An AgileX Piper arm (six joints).
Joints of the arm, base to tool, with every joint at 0 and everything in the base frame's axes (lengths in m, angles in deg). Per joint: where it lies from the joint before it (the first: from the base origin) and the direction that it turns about. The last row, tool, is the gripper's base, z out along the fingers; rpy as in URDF.
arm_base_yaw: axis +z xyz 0 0 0.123
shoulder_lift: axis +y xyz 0 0 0
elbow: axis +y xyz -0.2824 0 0.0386
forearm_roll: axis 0.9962 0 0.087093 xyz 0.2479 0 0.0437
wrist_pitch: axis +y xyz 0 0 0
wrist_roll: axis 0.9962 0 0.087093 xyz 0.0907 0 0.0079
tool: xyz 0 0 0 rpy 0 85.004 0
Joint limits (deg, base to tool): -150..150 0..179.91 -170..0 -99.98..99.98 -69.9..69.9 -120..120
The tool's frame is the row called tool.
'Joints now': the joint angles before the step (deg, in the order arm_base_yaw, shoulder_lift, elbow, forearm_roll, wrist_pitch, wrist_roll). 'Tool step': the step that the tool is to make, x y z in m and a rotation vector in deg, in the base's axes. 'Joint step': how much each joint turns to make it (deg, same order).
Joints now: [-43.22 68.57 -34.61 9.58 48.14 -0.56]
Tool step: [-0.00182 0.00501 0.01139 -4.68 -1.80 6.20]
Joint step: [1.19 -3.40 -0.14 -1.07 -0.40 -4.78]
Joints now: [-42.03 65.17 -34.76 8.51 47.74 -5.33]
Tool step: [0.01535 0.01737 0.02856 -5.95 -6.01 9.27]
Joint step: [7.47 -3.97 -3.26 -0.17 -0.97 -2.03]
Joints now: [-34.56 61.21 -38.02 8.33 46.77 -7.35]
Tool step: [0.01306 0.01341 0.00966 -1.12 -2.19 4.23]
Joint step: [5.99 -0.09 -1.78 -0.75 -0.79 2.11]
